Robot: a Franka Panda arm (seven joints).
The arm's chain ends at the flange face. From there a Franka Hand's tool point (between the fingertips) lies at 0.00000 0.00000 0.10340 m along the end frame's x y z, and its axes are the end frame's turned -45 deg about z.
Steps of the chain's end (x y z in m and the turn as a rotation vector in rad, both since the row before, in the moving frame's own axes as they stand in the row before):
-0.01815, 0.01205, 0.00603, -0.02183, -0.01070, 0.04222
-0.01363, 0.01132, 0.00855, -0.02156, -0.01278, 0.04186
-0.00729, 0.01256, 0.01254, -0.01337, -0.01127, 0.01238
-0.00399, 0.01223, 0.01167, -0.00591, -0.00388, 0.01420
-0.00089, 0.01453, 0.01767, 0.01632, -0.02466, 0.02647
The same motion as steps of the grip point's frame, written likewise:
-0.02375, -0.00355, 0.00600, -0.00787, -0.02300, 0.04222
-0.02017, -0.00104, 0.00852, -0.00621, -0.02428, 0.04186
-0.01584, 0.00387, 0.01252, -0.00148, -0.01742, 0.01238
-0.01219, 0.00597, 0.01167, -0.00144, -0.00692, 0.01420
-0.01147, 0.00664, 0.01762, 0.02898, -0.00590, 0.02647

